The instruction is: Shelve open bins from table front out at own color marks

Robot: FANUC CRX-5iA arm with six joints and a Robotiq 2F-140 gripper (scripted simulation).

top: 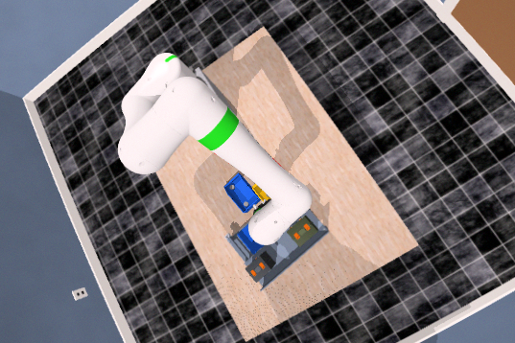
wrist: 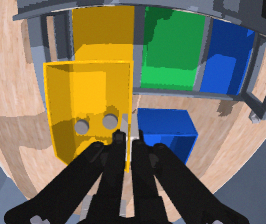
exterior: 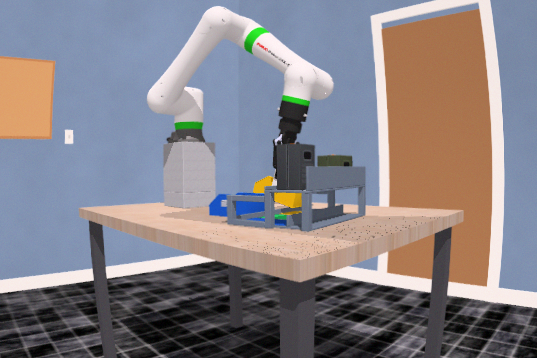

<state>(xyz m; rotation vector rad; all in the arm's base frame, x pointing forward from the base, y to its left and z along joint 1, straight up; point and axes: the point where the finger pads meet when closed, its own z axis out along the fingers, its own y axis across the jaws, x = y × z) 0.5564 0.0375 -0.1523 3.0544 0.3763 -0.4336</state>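
Right now my hand is 4 cm to the right of the yellow bin, 4 cm above it and 3 cm past it. Round my hand: dark box 23 cm ahead, 13 cm to the right, 4 cm above; then blue bin 11 cm behind, 9 cm to the right, 9 cm below.
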